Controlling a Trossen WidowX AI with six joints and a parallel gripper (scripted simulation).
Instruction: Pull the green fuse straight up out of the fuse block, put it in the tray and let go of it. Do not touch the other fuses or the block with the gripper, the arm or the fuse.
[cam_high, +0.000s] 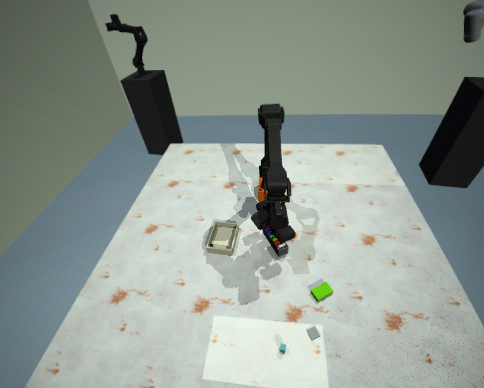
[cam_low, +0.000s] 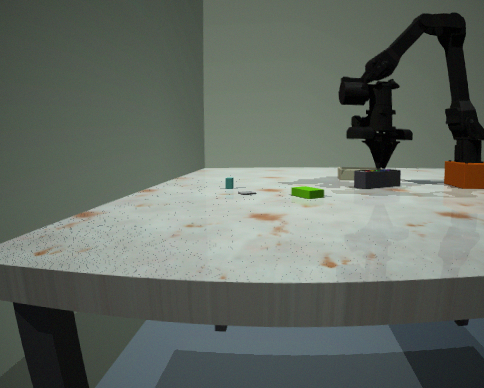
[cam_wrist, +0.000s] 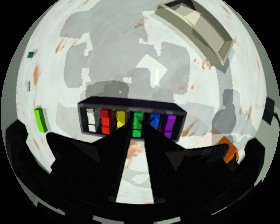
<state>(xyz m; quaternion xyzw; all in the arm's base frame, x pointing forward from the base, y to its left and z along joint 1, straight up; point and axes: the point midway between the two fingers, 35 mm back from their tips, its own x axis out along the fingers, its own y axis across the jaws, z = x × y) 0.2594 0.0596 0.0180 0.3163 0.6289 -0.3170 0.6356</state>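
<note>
My gripper tip is 2 cm above the green fuse. Also, from my gripper tip: grey square: 31 cm ahead, 16 cm to the left, 4 cm below; then small teal cube: 37 cm ahead, 8 cm to the left, 3 cm below; then beige tray: 20 cm to the right, 4 cm below, 3 cm ahead.
</note>
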